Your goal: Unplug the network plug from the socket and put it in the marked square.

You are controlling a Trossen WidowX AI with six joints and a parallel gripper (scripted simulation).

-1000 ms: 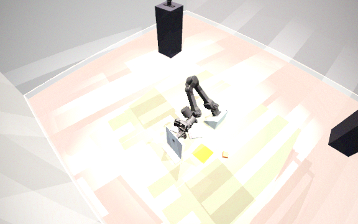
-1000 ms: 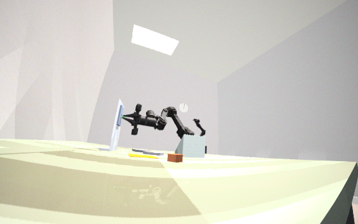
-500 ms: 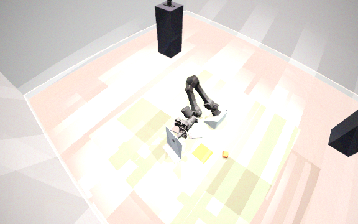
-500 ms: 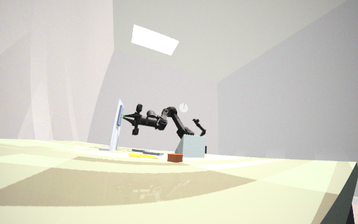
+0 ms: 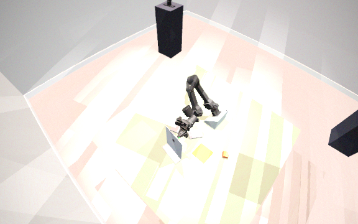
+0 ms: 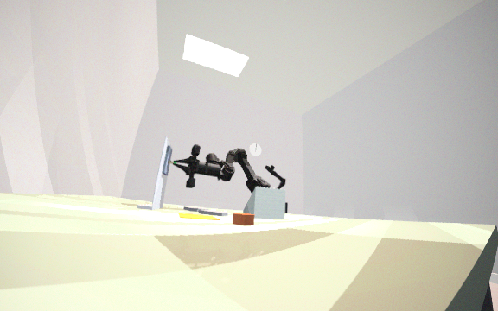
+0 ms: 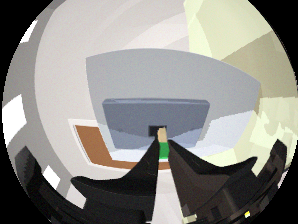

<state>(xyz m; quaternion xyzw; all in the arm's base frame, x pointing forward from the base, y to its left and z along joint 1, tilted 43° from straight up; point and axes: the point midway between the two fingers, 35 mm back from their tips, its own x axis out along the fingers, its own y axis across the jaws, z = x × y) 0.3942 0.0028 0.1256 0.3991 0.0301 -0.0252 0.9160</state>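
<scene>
The orange marked square is 190 mm below my gripper tip, 170 mm to the left of it and 100 mm behind it. From my gripper tip the other things lie so: network plug right at my gripper tip; grey panel 70 mm below, 40 mm ahead, 10 mm to the right.
</scene>
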